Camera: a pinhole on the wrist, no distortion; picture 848 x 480 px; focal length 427.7 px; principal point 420.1 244.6 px. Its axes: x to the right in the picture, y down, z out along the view. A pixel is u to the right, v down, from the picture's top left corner.
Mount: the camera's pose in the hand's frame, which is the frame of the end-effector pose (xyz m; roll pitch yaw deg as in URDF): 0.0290 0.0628 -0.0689 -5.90 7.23 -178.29
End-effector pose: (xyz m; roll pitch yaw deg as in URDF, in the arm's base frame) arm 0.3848 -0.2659 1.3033 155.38 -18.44 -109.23
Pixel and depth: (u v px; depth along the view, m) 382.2 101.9 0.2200
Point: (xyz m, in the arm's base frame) 0.2099 -0.2557 1.2173
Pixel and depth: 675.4 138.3 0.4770
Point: 0.2003 0.0184 0.9251
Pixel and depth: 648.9 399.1 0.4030
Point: 0.4229 -0.1560 0.9321
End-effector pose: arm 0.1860 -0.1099 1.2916 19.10 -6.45 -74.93
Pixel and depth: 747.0 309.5 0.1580
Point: 0.1508 0.0011 1.3505
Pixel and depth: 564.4 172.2 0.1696
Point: 0.2054 -0.0405 1.3977
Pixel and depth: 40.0 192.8 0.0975
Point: 0.2592 -0.1888 1.3618
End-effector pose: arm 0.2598 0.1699 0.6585 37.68 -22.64 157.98
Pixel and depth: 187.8 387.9 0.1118
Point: 0.2157 0.2044 0.7300
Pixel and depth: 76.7 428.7 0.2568
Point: 0.1901 0.3877 0.8451
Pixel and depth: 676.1 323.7 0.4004
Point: 0.6298 0.2622 0.7372
